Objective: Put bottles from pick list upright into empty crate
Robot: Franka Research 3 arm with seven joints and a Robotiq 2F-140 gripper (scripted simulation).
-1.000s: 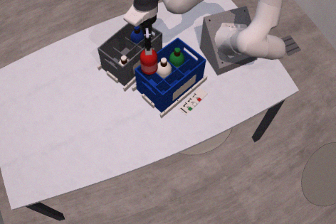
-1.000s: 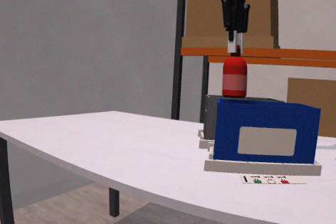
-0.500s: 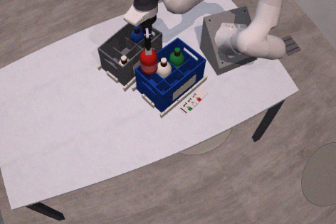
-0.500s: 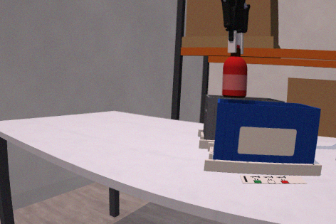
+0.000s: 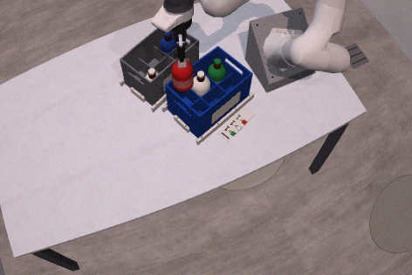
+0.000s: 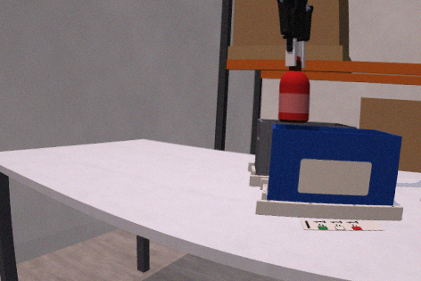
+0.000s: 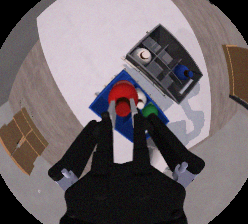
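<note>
The red bottle lies 80 mm below my hand. Also, from my hand: green bottle: 260 mm below, 160 mm behind, 70 mm to the right; then grey crate: 260 mm below, 200 mm to the right, 40 mm ahead; then blue crate: 260 mm below, 100 mm behind.
</note>
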